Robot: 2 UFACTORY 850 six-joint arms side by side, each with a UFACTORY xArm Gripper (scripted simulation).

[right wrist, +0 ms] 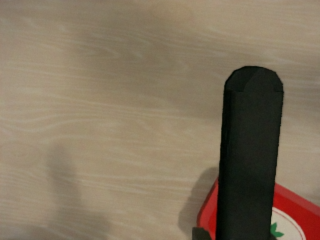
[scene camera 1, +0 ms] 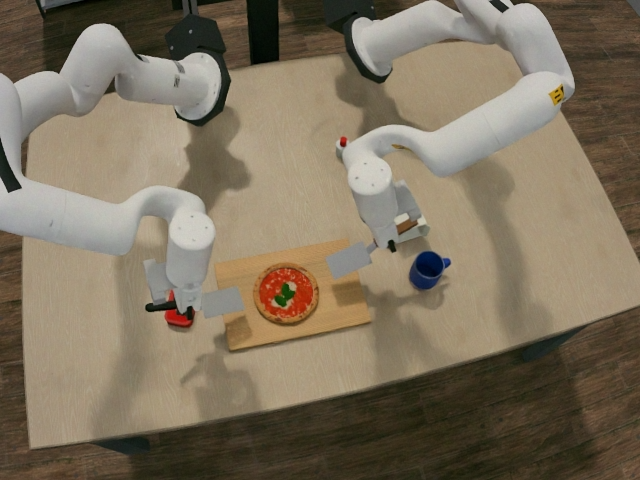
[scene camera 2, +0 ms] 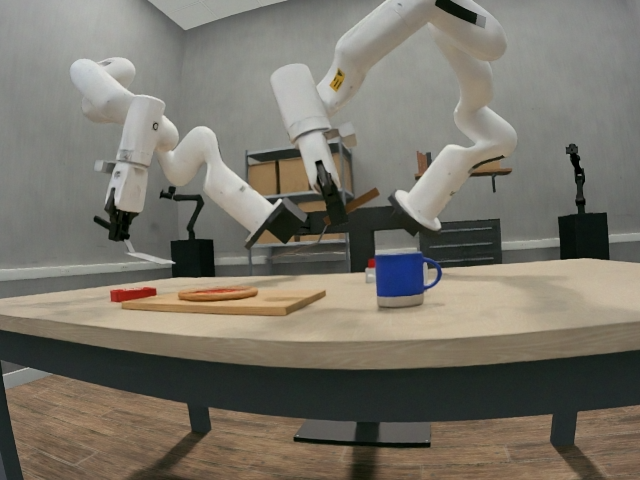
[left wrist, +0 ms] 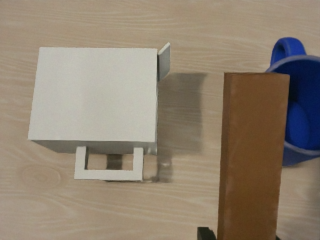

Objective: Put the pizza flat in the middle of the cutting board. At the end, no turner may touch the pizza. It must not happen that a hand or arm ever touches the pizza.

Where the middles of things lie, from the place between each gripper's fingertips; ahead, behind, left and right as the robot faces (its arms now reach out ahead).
Labels:
Right now the brown-handled turner (scene camera 1: 350, 259) is 3 cm to the right of my left hand (scene camera 2: 341, 224) and 3 cm below it. Round my left hand: white mug (left wrist: 91, 100) (13 cm below, 10 cm to the left, 9 cm behind); pizza (scene camera 1: 286, 293) (25 cm to the right, 14 cm below, 1 cm ahead); cutting board (scene camera 1: 341, 304) (24 cm to the right, 16 cm below).
The black-handled turner (scene camera 1: 225, 301) is 10 mm to the left of my right hand (scene camera 2: 117, 240) and 10 mm below it. Round my right hand: pizza (250 mm to the left, 140 mm below, 10 mm behind); cutting board (260 mm to the left, 160 mm below, 10 mm behind); brown-handled turner (470 mm to the left, 30 mm below, 10 mm behind).

